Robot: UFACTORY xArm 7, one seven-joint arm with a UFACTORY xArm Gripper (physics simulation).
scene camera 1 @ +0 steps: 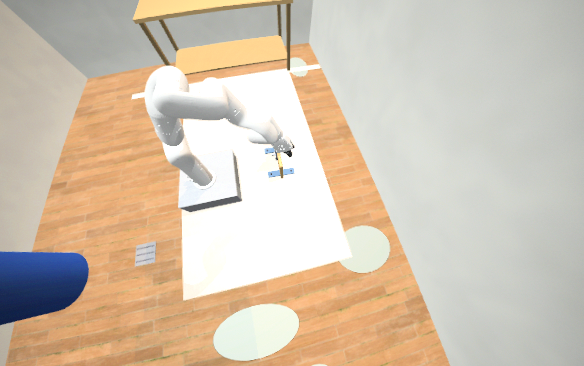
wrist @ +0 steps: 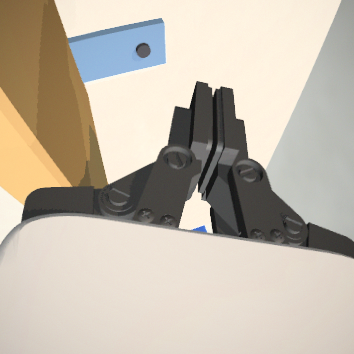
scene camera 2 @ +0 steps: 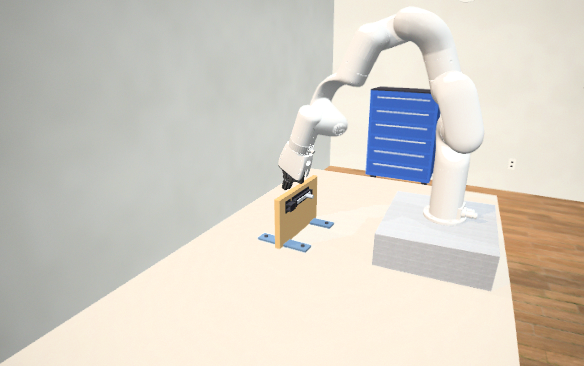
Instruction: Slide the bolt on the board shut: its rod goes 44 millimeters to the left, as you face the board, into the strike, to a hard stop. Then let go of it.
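Where they show: gripper, fingertip midpoint: (scene camera 1: 290,155) (wrist: 205,109) (scene camera 2: 285,188); arm's base, origin of the base link: (scene camera 1: 205,179) (scene camera 2: 444,215).
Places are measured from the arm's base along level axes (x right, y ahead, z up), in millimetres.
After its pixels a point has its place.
Note:
The wooden board (scene camera 1: 280,164) {x -46, y 435, z 49 mm} (scene camera 2: 296,220) {x -182, y 410, z -57 mm} (wrist: 65,105) {x -123, y 436, z 0 mm} stands upright on blue feet. The black bolt assembly (scene camera 2: 290,206) {x -249, y 384, z 21 mm} is on its face toward the robot's base, near the top, with a silver rod and handle (scene camera 2: 309,195) {x -136, y 392, z 18 mm} toward the far end. How far the rod sits from the strike is too small to tell. The bolt does not show in the wrist view. My gripper (scene camera 1: 290,154) {x -122, y 497, z 16 mm} (scene camera 2: 286,187) {x -122, y 497, z 16 mm} (wrist: 205,109) {x -122, y 497, z 16 mm} is shut and empty. It is beside the board's top edge, on the wall side, opposite the bolt, and its fingers appear apart from the board.
A blue foot (scene camera 1: 281,173) {x -30, y 437, z -35 mm} (scene camera 2: 296,245) {x -247, y 363, z -103 mm} is under the board's near end in scene camera 2, and another blue foot (scene camera 1: 270,150) {x -239, y 367, z -103 mm} (scene camera 2: 322,223) {x -70, y 380, z -103 mm} is at the far end. The arm's grey base block (scene camera 1: 234,175) {x -17, y 166, z -2 mm} (scene camera 2: 435,265) {x -176, y -32, z -69 mm} stands on the bolt side. A grey wall (scene camera 2: 150,125) rises beyond the table's other side.

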